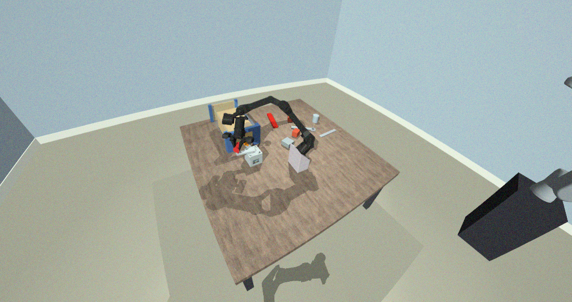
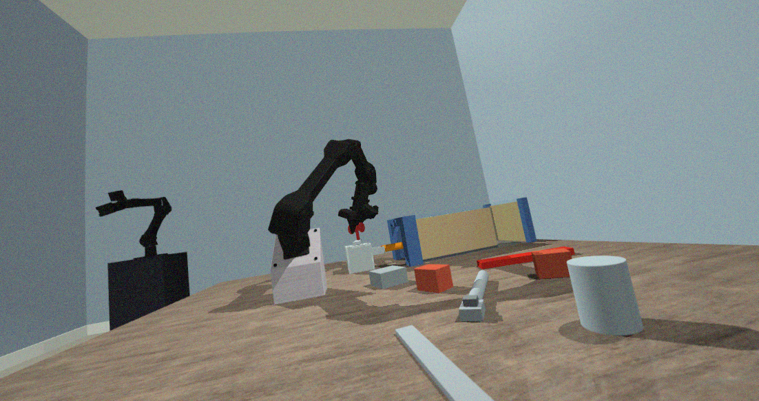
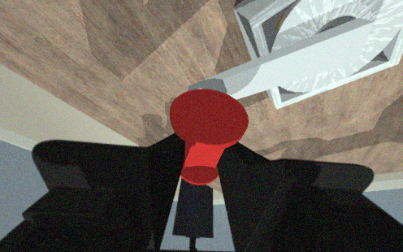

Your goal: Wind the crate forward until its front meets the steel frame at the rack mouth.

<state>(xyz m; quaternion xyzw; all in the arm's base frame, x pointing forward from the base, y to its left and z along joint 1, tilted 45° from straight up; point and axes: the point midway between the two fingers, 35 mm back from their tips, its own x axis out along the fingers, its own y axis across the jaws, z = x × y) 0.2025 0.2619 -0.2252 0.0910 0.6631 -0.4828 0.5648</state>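
Right now my gripper tip is 5 cm to the left of the winch handle and 3 cm above it. From my gripper tip the other things lie so: blue steel frame (16 cm ahead, 11 cm to the right, 2 cm below); then grey winch (2 cm behind, 12 cm to the right, 10 cm below); then red knob (1 cm ahead, 1 cm to the right).
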